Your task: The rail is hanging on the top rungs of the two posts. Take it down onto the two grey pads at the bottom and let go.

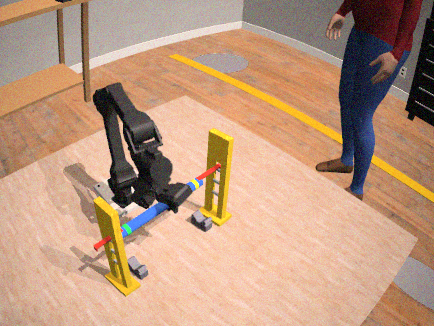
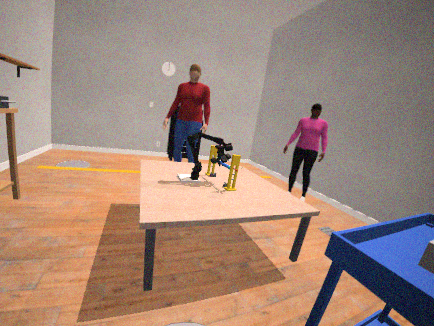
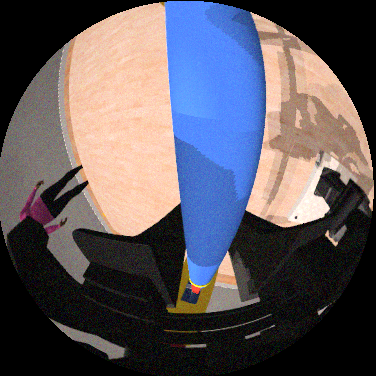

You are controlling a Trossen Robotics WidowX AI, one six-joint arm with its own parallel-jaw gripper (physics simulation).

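Seen in the pictures: gripper, fingertip midpoint: [image 1: 173, 211] [image 2: 221, 166]; arm's base, origin of the base link: [image 1: 123, 199] [image 2: 194, 178] [image 3: 326, 183].
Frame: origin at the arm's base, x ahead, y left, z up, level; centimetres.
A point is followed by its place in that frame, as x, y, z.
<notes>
The rail [image 1: 145, 218] @(24.4, -11.9, 16.8) [image 2: 224, 165] @(22.1, -11.2, 15.9) [image 3: 216, 100] is a thick blue bar with a green band, a yellow band and thin red ends. It lies across the upper parts of two yellow posts [image 1: 108, 217] @(26.1, -24.6, 27.0) [image 1: 225, 150] @(27.6, 15.4, 24.8), high above the pads, about level. The red ends are at the posts near the top rungs; whether they touch the rungs cannot be told. My gripper [image 1: 175, 198] [image 3: 202, 203] @(24.8, -1.9, 12.6) is shut on the blue middle part, nearer the yellow band. The two grey pads [image 1: 201, 220] @(25.0, 10.0, 0.6) [image 1: 137, 267] @(24.4, -17.4, 0.6) sit on the table beside the posts' feet.
My arm's white base plate [image 3: 306, 200] @(4.0, 5.1, 0.0) is behind the rail on the wooden table [image 1: 300, 240] @(52.9, 24.7, -1.8) [image 2: 170, 205] @(-33.2, -42.9, -1.7). Lower rungs [image 1: 215, 181] @(24.6, 16.2, 12.0) show on the posts. A person in red [image 2: 194, 102] and a person in pink [image 2: 311, 132] stand beyond the table. A blue cart [image 2: 345, 245] is at the front right.
</notes>
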